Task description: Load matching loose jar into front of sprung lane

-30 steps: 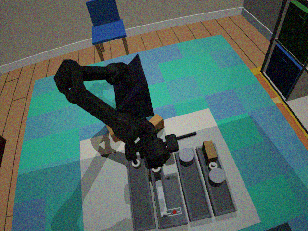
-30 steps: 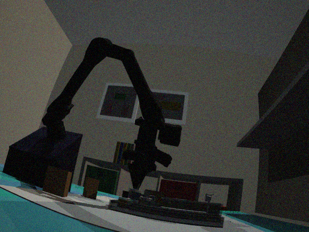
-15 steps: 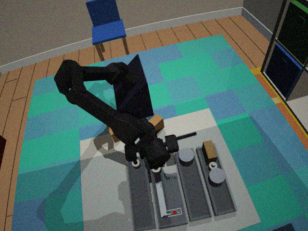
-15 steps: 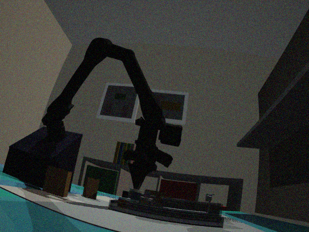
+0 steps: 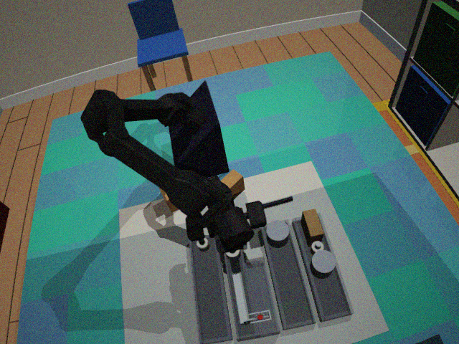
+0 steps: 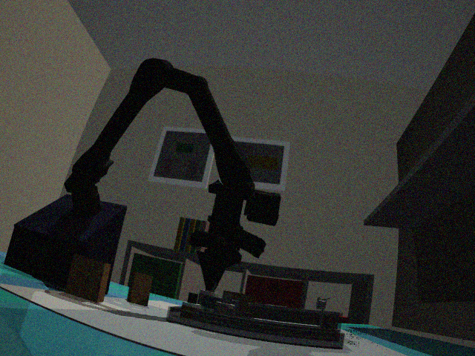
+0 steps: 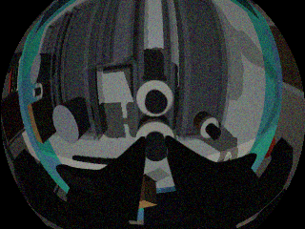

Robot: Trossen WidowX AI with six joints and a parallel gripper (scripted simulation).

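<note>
Now: gripper tip 14 cm short of the sprung lane, 2 cm to the right of it and 5 cm above it. The rest, counted from my gripper tip: black bar: 9 cm behind, 13 cm to the left, 6 cm below.
</note>
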